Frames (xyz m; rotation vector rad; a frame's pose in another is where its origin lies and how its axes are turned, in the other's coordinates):
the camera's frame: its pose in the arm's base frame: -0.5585 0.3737 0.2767 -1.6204 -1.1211 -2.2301
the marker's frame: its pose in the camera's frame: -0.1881 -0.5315 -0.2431 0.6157 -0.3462 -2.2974
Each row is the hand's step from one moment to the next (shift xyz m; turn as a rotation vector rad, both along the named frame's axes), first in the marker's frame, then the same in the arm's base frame.
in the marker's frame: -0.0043 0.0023 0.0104 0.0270 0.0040 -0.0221
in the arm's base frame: 0.0101 0.0054 0.0012 -0.0307 -0.0013 -0.0170
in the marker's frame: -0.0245 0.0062 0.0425 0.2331 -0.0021 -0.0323
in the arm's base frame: 0.0447 0.0183 0.0106 -0.1148 0.0114 -0.2051
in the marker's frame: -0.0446 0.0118 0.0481 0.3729 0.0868 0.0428
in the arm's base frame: 0.0555 0.0234 0.0286 -0.1272 0.1356 -0.3374
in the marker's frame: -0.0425 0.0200 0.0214 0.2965 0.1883 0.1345
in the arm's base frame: 0.0288 0.0217 0.0370 -0.0481 0.2544 -0.2729
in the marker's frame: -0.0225 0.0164 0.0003 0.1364 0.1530 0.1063
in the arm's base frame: 0.0038 0.0129 0.0244 -0.0027 0.1945 -0.1244
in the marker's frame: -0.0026 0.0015 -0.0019 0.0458 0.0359 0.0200
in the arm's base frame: -0.0011 0.0004 0.0033 -0.0101 0.0453 -0.0404
